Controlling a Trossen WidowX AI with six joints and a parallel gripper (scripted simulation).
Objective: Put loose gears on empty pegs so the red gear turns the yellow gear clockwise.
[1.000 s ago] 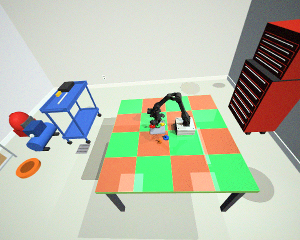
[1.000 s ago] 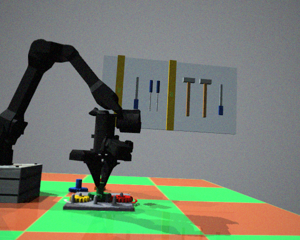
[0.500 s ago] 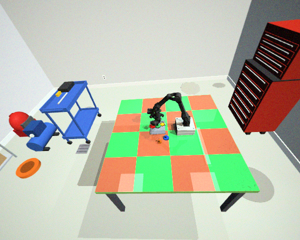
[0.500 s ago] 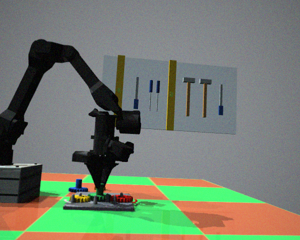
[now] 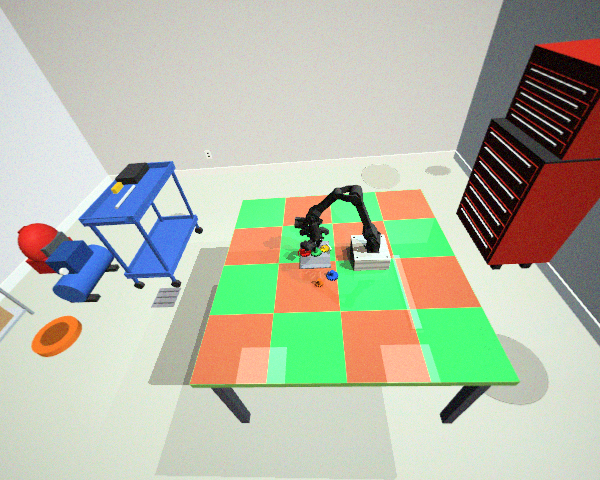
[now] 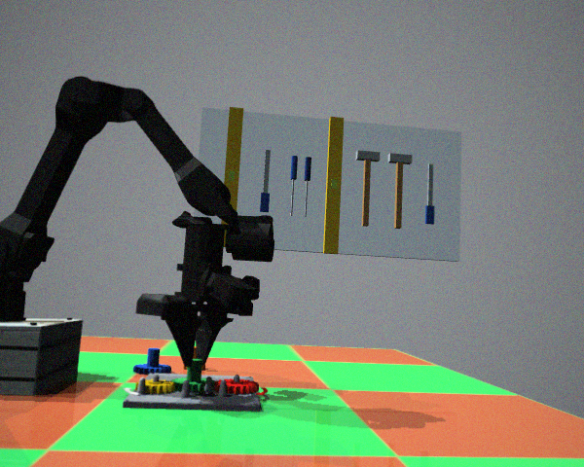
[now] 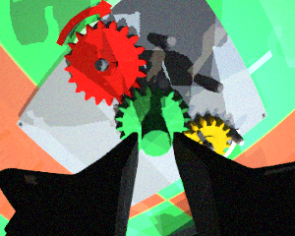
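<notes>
My gripper tip is now 20 mm above the green gear. Also, from my gripper tip: yellow gear: 50 mm behind, 30 mm to the right, 20 mm below; red gear: 60 mm ahead, 20 mm below; blue gear: 100 mm behind, 160 mm to the left, 20 mm below.
</notes>
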